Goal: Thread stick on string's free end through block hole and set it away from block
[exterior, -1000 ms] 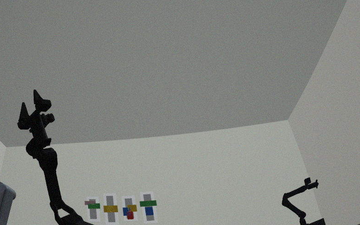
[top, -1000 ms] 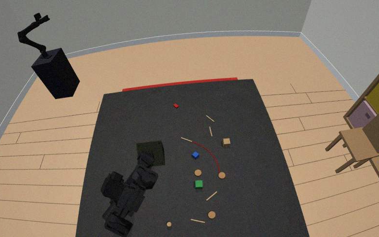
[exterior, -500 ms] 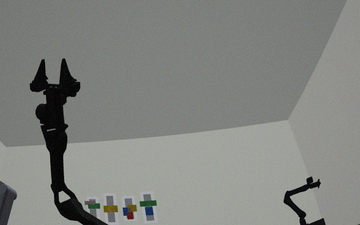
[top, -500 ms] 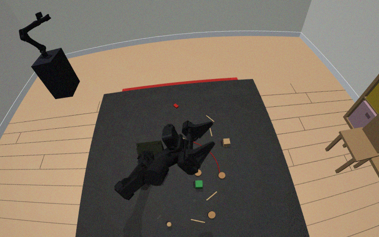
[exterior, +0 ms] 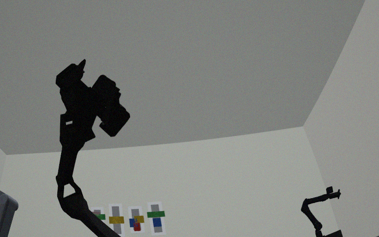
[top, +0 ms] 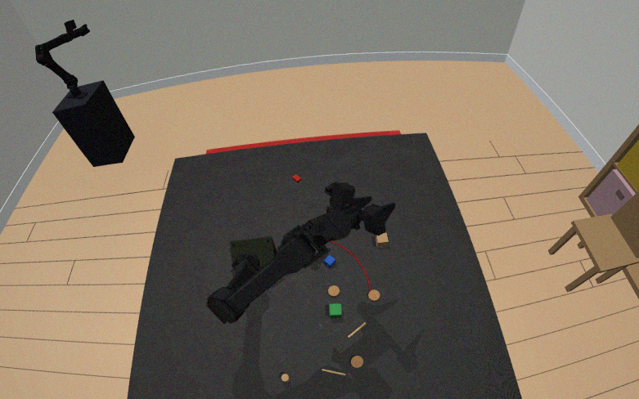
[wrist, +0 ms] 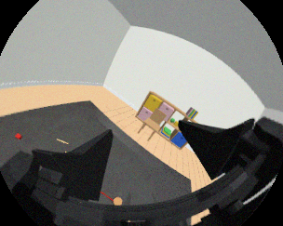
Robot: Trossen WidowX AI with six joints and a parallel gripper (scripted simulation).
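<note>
My gripper tip is 14 cm past the blue cube, 4 cm to the right of it and 39 cm above it. Round my gripper tip: green cube: 13 cm behind, 15 cm to the right, 39 cm below; then wooden block: 6 cm ahead, 11 cm to the left, 39 cm below; then red piece: 25 cm behind, 45 cm to the left, 40 cm below.
</note>
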